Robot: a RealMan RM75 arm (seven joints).
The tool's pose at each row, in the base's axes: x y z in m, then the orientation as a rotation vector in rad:
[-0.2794, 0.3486, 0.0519, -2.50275, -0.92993, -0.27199]
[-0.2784, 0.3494, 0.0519, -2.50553, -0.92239, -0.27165]
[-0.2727, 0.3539, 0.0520, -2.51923, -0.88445, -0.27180]
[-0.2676, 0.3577, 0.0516, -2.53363, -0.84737, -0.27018]
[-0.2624, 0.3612, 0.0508, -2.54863, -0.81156, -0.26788]
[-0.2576, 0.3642, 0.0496, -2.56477, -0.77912, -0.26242]
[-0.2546, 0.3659, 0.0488, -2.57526, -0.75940, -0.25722]
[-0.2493, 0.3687, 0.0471, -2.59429, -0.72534, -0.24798]
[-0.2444, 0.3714, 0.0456, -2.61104, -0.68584, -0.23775]
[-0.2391, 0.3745, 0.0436, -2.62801, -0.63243, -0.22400]
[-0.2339, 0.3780, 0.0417, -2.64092, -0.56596, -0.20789]
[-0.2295, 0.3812, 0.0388, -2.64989, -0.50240, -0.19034]
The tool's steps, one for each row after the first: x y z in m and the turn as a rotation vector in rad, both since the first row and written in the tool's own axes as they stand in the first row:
[0.0012, 0.0001, 0.0004, -0.00088, 0.00083, 0.00571]
[0.0081, 0.0008, 0.0026, -0.00595, 0.00618, 0.03405]
[0.0140, 0.0018, 0.0049, -0.01169, 0.00977, 0.06215]
[0.0196, 0.0031, 0.0074, -0.01841, 0.01223, 0.08950]
[0.0245, 0.0047, 0.0101, -0.02610, 0.01129, 0.11515]
[0.0275, 0.0058, 0.0117, -0.03097, 0.00923, 0.13111]
[0.0325, 0.0080, 0.0146, -0.04047, 0.00505, 0.15871]
[0.0372, 0.0099, 0.0174, -0.04735, 0.00219, 0.18983]
[0.0423, 0.0120, 0.0207, -0.05236, 0.00005, 0.23109]
[0.0476, 0.0138, 0.0242, -0.05269, 0.00047, 0.28131]
[0.0517, 0.0155, 0.0284, -0.05055, 0.00021, 0.32942]

